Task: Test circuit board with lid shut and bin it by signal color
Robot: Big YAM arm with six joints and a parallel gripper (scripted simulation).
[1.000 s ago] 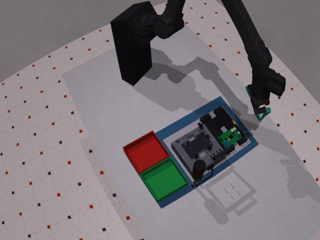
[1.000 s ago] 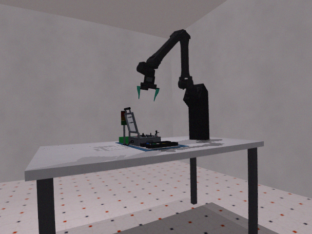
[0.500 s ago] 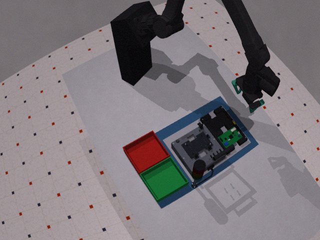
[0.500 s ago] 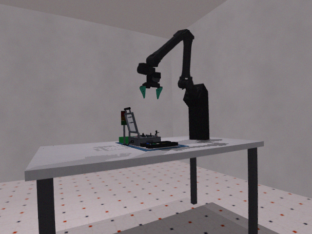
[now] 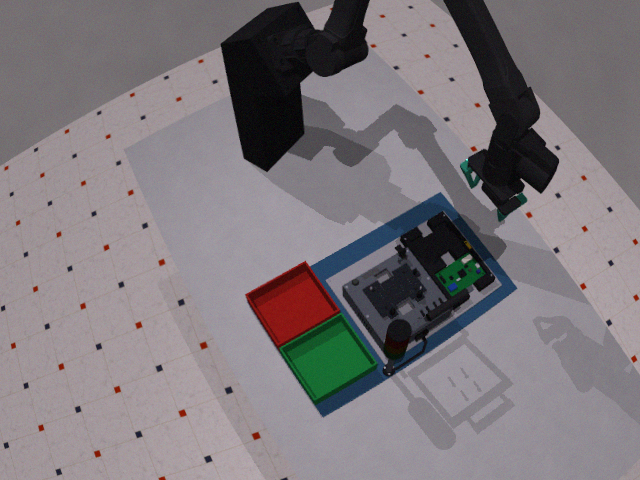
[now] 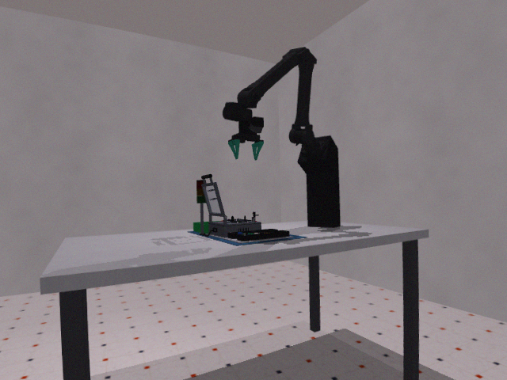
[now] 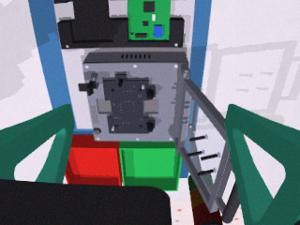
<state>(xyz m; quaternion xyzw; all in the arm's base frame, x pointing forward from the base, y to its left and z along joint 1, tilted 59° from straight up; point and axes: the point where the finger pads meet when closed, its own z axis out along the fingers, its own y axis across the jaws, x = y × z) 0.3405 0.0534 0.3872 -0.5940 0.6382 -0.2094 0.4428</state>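
The green circuit board lies 31 cm below my hand. Round my hand: latch hook: 25 cm below, 13 cm to the right, 8 cm behind; tester lid: 16 cm to the right, 15 cm below, 11 cm ahead; tester plate: 26 cm below, 17 cm to the right, 1 cm behind.
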